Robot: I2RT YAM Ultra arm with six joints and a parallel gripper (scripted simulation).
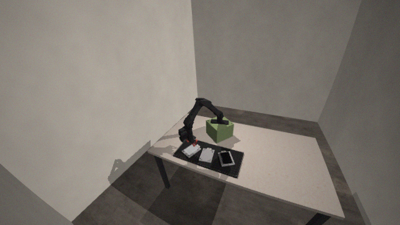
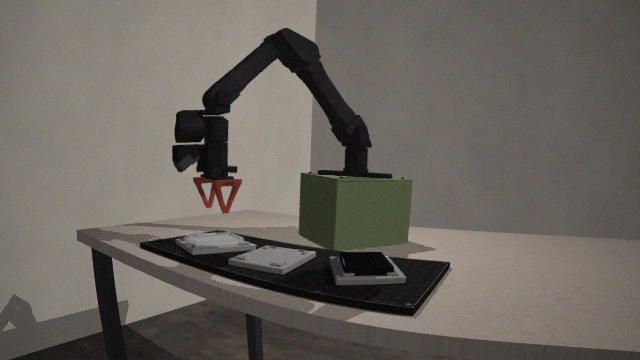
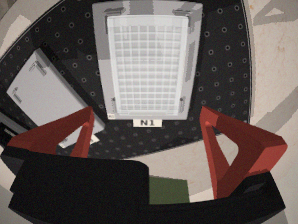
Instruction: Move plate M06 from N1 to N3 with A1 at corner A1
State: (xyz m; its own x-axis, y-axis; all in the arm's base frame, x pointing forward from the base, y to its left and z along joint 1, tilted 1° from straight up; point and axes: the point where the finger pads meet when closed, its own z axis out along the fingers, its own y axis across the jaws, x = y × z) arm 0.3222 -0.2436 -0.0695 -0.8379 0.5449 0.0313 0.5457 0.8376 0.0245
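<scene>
My gripper is now 10 mm short of the white 96-well plate, 10 mm to the left of it and 80 mm above it. From my hand the other things lie so: label: 70 mm behind, 50 mm to the left, 90 mm below; black plate: 50 mm ahead, 350 mm to the left, 80 mm below.
</scene>
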